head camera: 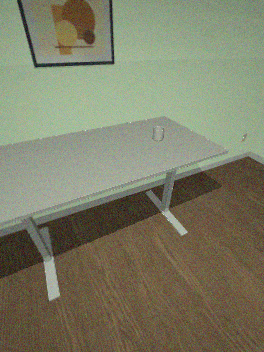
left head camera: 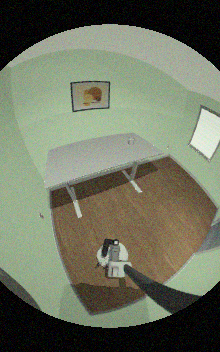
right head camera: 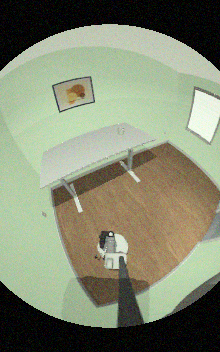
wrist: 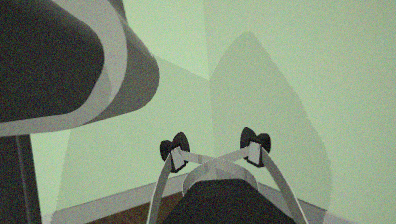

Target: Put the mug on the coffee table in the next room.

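Note:
A small light grey mug [head camera: 158,133] [left head camera: 131,141] [right head camera: 121,131] stands upright on a long grey table, near its far right end. My gripper [wrist: 214,142] is open, its two dark fingertips well apart with nothing between them. In the wrist view it faces a bare corner of the green walls, and the mug does not show there. The gripper is well away from the mug. No coffee table shows in these views.
The grey table [head camera: 90,160] [left head camera: 85,160] [right head camera: 80,155] stands along the wall on white-footed legs. A framed picture [head camera: 75,30] [left head camera: 90,96] [right head camera: 74,94] hangs above it. A window [left head camera: 206,133] [right head camera: 204,115] is in the right wall. Brown wood floor lies before the table.

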